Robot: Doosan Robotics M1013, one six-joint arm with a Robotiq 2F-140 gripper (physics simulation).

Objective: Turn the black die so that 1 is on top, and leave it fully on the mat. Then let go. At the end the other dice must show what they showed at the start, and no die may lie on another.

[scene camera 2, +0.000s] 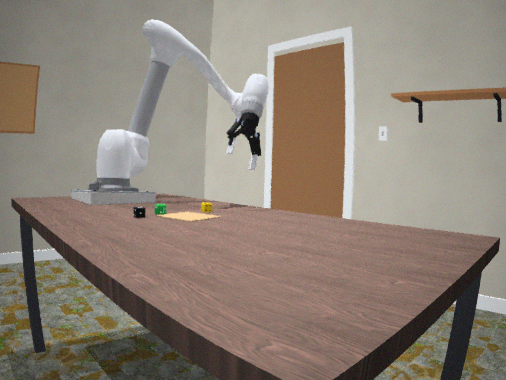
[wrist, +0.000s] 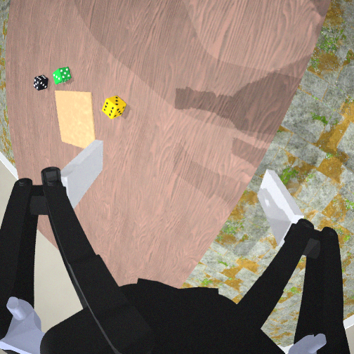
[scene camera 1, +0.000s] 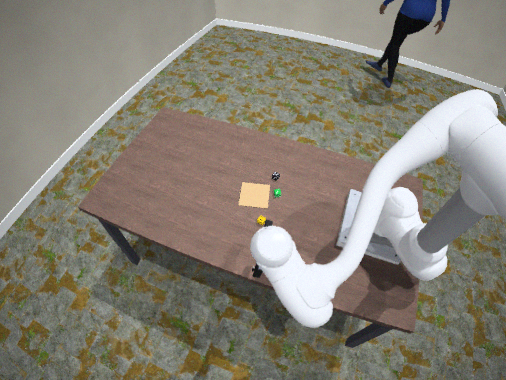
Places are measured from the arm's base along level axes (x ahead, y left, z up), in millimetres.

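Where they show: gripper, between the fingertips: [scene camera 2: 240, 161]; arm's base, origin of its link: [scene camera 2: 112, 191] [scene camera 1: 377, 227].
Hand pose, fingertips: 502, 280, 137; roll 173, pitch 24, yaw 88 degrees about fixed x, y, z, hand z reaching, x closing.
Each offset is from my fingertips to the centre of the thing, as dx, dy, dz. Level surfaces: height alone.
The black die @[+15, -494, -161] [scene camera 1: 275, 176] [scene camera 2: 139, 212] [wrist: 40, 82] with white pips lies on the table off the mat, near a mat corner; its top number is too small to read surely. The tan square mat @[+97, -363, -174] [scene camera 1: 254, 195] [scene camera 2: 189, 216] [wrist: 77, 120] lies flat and bears no die. The green die @[-11, -390, -161] [scene camera 1: 277, 193] [scene camera 2: 160, 209] [wrist: 62, 75] is beside the mat, apart from the black die. The yellow die @[+35, -221, -161] [scene camera 1: 261, 220] [scene camera 2: 206, 207] [wrist: 114, 107] is off another side of the mat. My gripper [scene camera 2: 241, 156] [wrist: 183, 168] is wide open and empty, high above the table's edge; the arm partly hides it in scene camera 1.
The brown table @[dz -176] [scene camera 1: 165, 165] [scene camera 2: 300, 270] carries the arm's pale base plate [scene camera 1: 348, 220] [scene camera 2: 85, 197]. A person [scene camera 1: 400, 35] stands on the floor beyond the table. A wall shelf [scene camera 2: 450, 94] and a door [scene camera 2: 307, 130] are behind.
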